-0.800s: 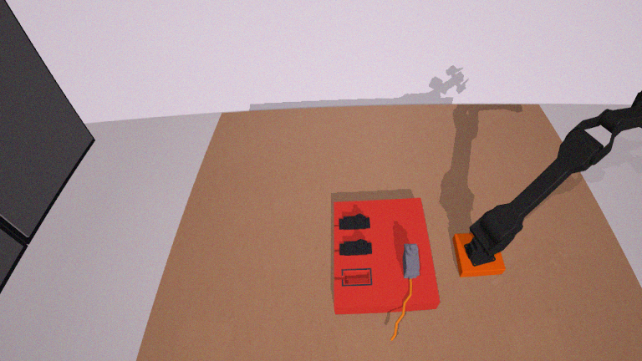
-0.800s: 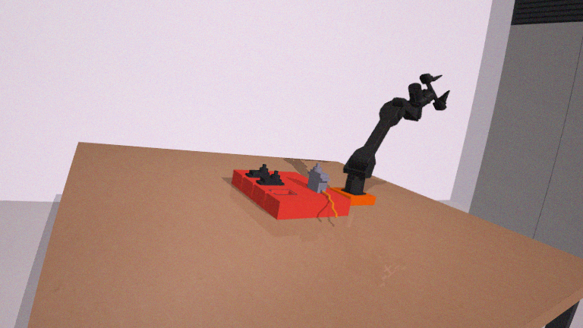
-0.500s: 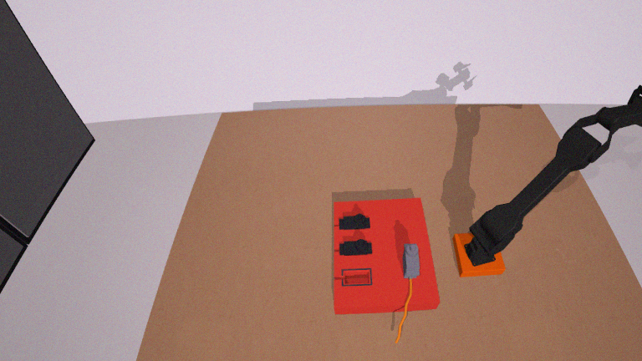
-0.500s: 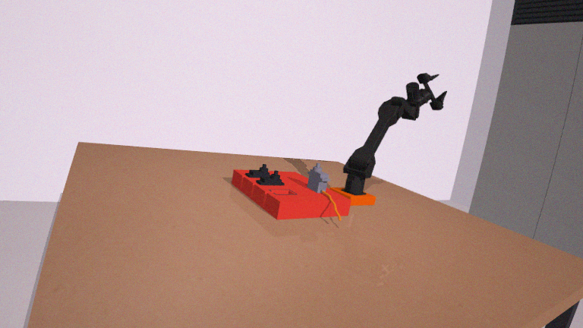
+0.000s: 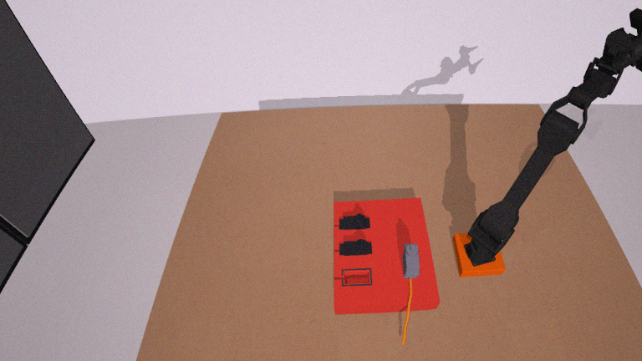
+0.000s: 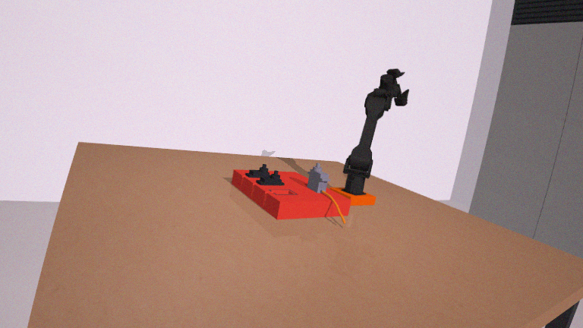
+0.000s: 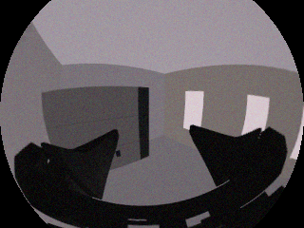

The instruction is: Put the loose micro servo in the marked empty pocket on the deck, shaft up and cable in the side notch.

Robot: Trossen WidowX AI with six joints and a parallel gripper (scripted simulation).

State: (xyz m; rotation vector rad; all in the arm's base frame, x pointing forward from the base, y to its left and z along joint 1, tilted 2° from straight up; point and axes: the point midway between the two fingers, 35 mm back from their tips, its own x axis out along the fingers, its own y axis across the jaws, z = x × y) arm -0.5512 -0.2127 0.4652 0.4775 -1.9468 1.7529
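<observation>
Now: gripper tip 790 mm short of the red deck, 170 mm to the right of it and 470 mm above it.
</observation>
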